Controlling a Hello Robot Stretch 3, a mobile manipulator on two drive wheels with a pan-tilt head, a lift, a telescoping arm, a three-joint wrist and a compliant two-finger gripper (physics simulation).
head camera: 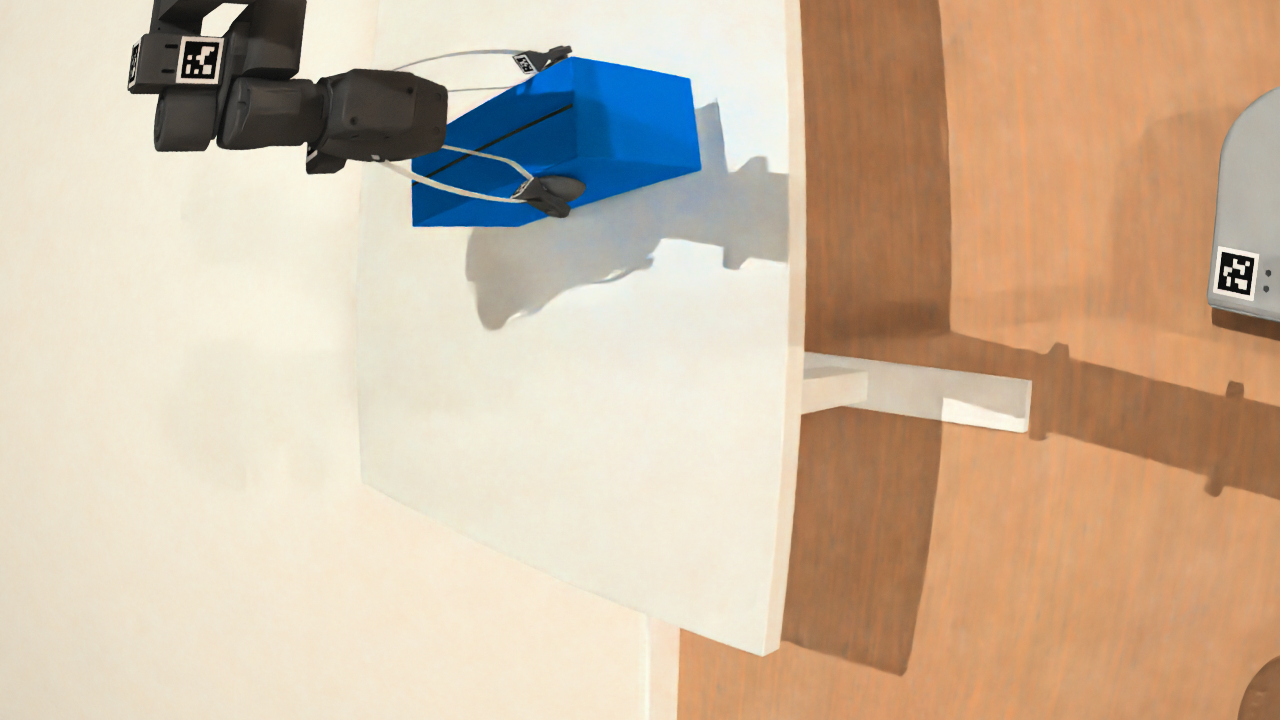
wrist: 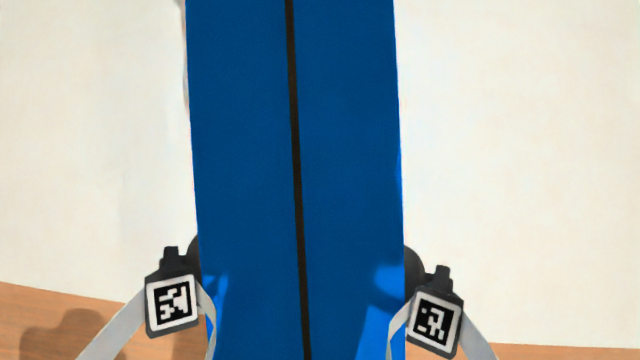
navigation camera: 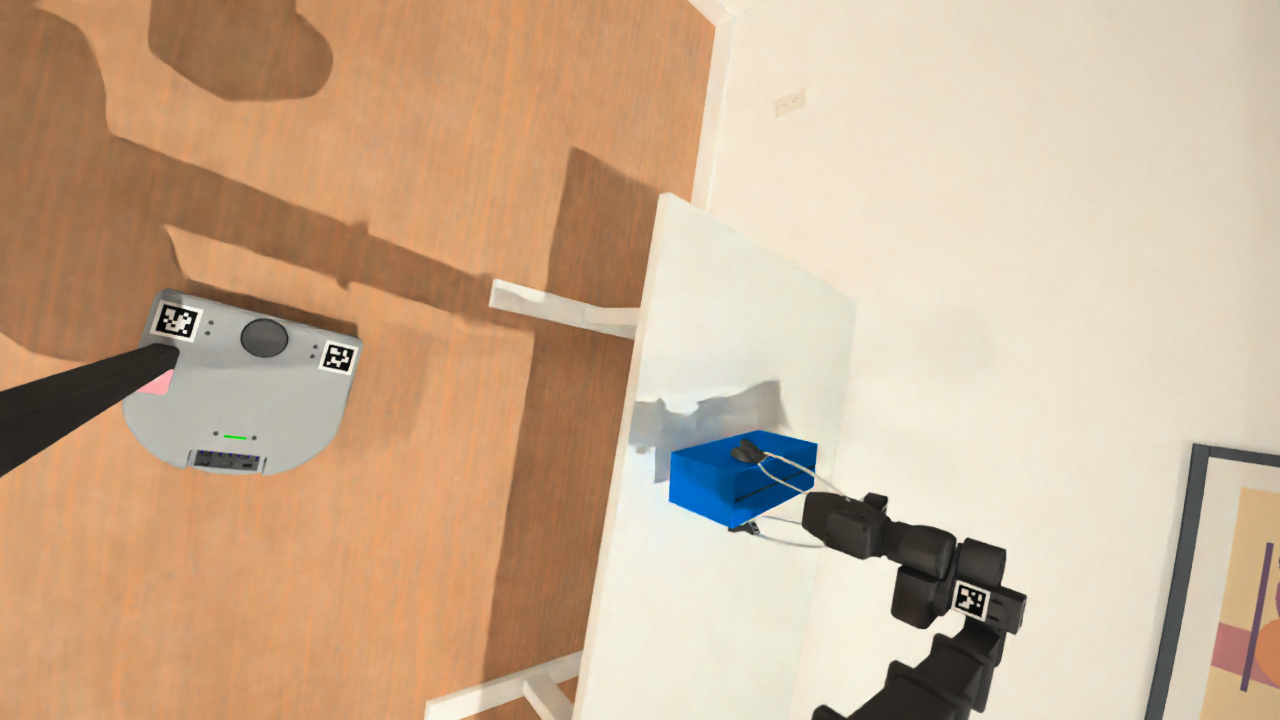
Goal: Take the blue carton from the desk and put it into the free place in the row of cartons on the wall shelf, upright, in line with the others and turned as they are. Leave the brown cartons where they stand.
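The blue carton (head camera: 635,116) (navigation camera: 702,483) (wrist: 240,150) is a long box with a thin dark line along its narrow upper face. My gripper (head camera: 554,125) (navigation camera: 746,488) (wrist: 307,264) is shut on it, with one fingertip pressed against each long side. The striped face is turned towards the wrist camera. The carton hangs over the white desk (head camera: 572,447) (navigation camera: 707,608) (wrist: 500,150). Its shadow on the desk top stands apart from it, so it is held a little above the surface. The wall shelf and the brown cartons do not show in these views.
The pale wall (head camera: 179,358) (navigation camera: 1029,223) runs close behind the desk. The desk's white leg (head camera: 913,394) (navigation camera: 563,308) reaches out over the wooden floor. My grey base (head camera: 1253,197) (navigation camera: 268,394) stands away from the desk. A dark picture frame (navigation camera: 1179,573) hangs on the wall.
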